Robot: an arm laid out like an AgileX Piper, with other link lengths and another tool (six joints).
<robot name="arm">
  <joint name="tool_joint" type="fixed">
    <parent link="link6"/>
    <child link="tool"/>
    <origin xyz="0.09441 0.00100 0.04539" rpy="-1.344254 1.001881 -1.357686"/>
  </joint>
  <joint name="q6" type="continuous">
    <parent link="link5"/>
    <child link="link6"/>
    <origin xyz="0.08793 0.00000 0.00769" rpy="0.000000 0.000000 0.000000"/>
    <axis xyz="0.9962 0 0.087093"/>
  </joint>
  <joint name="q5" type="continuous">
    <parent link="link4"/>
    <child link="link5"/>
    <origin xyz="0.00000 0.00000 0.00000" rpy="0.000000 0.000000 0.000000"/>
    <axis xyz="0 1 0"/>
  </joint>
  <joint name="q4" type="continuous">
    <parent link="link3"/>
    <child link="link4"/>
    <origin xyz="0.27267 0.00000 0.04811" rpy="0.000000 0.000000 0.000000"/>
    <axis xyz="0.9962 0 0.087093"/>
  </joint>
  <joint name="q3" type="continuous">
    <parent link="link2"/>
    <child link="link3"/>
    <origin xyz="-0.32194 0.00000 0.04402" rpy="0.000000 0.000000 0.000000"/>
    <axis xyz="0 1 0"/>
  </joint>
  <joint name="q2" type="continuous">
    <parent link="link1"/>
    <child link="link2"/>
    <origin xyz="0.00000 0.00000 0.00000" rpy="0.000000 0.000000 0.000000"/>
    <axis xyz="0 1 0"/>
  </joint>
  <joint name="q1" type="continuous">
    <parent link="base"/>
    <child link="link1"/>
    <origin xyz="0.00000 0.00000 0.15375" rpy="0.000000 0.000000 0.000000"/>
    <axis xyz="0 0 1"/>
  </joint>
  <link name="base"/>
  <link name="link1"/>
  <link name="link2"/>
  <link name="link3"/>
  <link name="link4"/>
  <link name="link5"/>
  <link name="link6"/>
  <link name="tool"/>
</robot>
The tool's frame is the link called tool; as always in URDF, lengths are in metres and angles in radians. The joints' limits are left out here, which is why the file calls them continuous.
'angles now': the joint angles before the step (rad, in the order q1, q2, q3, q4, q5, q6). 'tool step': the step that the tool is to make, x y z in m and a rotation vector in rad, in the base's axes. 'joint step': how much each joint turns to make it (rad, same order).
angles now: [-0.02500, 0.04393, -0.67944, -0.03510, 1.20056, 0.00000]
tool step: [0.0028, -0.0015, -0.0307, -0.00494, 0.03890, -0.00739]
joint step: [-0.00196, -0.05048, 0.08900, -0.00816, 0.00025, 0.00030]
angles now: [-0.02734, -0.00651, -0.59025, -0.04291, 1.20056, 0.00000]
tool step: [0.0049, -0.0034, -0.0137, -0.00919, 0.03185, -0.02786]
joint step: [-0.02020, -0.00123, 0.03949, -0.01288, -0.00678, -0.00004]
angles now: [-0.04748, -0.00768, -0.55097, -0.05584, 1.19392, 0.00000]
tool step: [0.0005, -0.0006, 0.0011, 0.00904, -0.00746, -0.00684]
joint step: [-0.00032, 0.00019, 0.00047, -0.00094, -0.00706, 0.01214]
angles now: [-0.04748, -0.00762, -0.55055, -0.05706, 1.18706, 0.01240]
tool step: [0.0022, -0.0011, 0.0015, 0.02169, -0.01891, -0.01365]
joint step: [-0.00031, -0.00025, 0.00710, -0.00058, -0.02328, 0.02771]
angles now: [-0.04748, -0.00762, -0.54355, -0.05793, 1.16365, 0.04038]
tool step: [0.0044, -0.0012, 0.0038, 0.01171, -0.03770, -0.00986]
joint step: [-0.00009, -0.00005, 0.01324, -0.00356, -0.04926, 0.02072]
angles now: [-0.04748, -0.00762, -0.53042, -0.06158, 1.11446, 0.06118]
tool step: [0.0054, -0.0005, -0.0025, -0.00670, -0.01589, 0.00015]
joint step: [-0.00041, -0.00027, 0.02588, -0.00391, -0.04196, -0.00136]
